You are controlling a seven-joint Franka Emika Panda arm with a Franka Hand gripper.
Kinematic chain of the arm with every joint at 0, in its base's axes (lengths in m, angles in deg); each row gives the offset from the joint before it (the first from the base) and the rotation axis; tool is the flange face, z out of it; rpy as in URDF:
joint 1: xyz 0 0 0.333 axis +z
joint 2: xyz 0 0 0 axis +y
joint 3: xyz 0 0 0.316 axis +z
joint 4: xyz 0.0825 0 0 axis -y
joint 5: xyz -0.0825 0 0.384 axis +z
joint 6: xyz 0 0 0 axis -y
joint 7: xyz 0.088 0 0 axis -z
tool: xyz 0 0 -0.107 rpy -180 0 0
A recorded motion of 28 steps. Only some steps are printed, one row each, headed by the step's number.
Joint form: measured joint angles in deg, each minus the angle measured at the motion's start. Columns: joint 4, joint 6, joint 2, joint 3, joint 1, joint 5, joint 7.
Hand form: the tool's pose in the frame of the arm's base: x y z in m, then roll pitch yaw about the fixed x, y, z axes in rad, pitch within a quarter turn. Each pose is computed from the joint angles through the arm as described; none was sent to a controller.
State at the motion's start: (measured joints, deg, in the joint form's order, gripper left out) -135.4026 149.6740 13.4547 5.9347 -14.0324 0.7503 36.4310
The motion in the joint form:
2: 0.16 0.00 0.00 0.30 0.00 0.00 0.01
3: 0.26 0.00 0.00 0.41 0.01 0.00 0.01
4: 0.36 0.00 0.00 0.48 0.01 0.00 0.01
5: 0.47 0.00 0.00 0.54 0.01 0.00 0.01
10: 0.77 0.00 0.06 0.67 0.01 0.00 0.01
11: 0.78 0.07 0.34 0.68 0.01 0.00 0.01
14: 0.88 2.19 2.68 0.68 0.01 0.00 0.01
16: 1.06 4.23 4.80 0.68 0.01 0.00 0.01
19: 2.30 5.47 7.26 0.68 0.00 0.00 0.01
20: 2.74 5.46 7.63 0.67 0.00 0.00 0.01
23: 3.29 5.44 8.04 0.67 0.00 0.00 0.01
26: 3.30 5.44 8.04 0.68 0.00 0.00 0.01
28: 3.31 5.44 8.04 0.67 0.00 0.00 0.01
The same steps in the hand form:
2: 0.5091 -0.0689 0.2311 -3.1050 0.0045 -0.7865
3: 0.5099 -0.0680 0.2318 -3.1036 0.0034 -0.7845
4: 0.5106 -0.0674 0.2324 -3.1023 0.0021 -0.7833
5: 0.5115 -0.0670 0.2331 -3.1010 0.0007 -0.7823
10: 0.5135 -0.0661 0.2345 -3.0979 -0.0023 -0.7803
11: 0.5133 -0.0660 0.2322 -3.0995 0.0008 -0.7802
14: 0.5134 -0.0657 0.2152 -3.0973 0.0048 -0.7816
16: 0.5139 -0.0654 0.2004 -3.0932 0.0055 -0.7831
19: 0.5190 -0.0660 0.1875 -3.0894 0.0077 -0.7850
20: 0.5212 -0.0664 0.1867 -3.0882 0.0072 -0.7855
23: 0.5241 -0.0668 0.1861 -3.0863 0.0060 -0.7858
26: 0.5241 -0.0667 0.1862 -3.0862 0.0059 -0.7857
28: 0.5242 -0.0668 0.1863 -3.0861 0.0057 -0.7859

